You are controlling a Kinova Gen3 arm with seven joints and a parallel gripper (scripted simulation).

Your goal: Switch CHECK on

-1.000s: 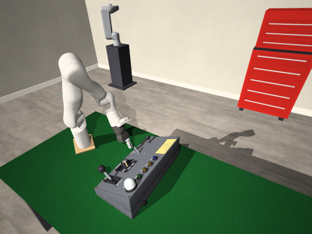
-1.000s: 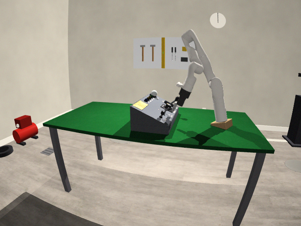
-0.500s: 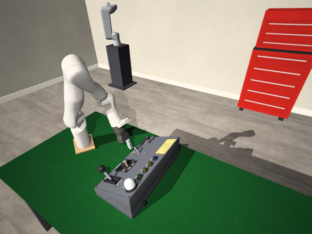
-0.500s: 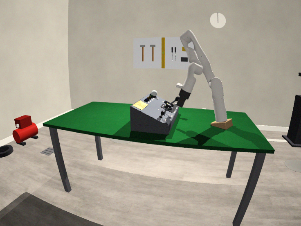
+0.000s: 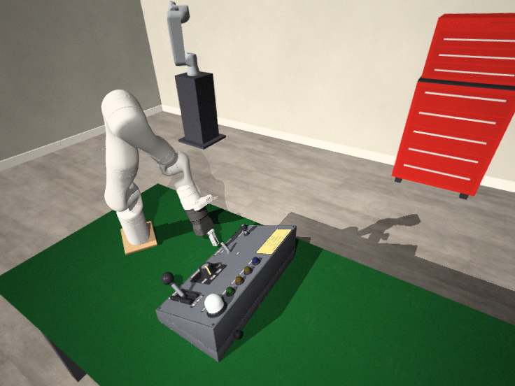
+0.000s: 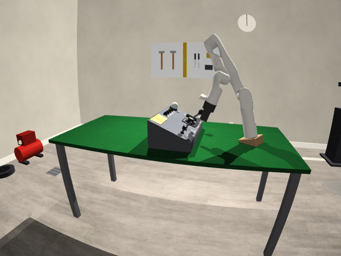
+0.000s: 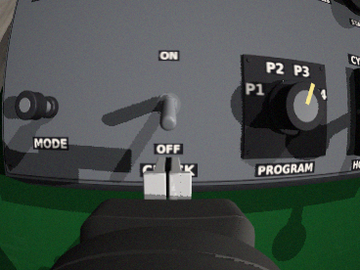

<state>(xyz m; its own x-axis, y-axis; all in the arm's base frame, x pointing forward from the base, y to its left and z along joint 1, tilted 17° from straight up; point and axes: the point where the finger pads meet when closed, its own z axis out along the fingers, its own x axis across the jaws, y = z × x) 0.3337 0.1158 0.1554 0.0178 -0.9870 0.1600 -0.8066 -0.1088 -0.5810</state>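
Right now my hand is 60 mm short of the check toggle and 10 mm above it. Also, from my hand: mode knob: 120 mm to the left, 60 mm ahead; grey console: 90 mm ahead, 60 mm to the right, 30 mm below; program dial: 120 mm to the right, 70 mm ahead.
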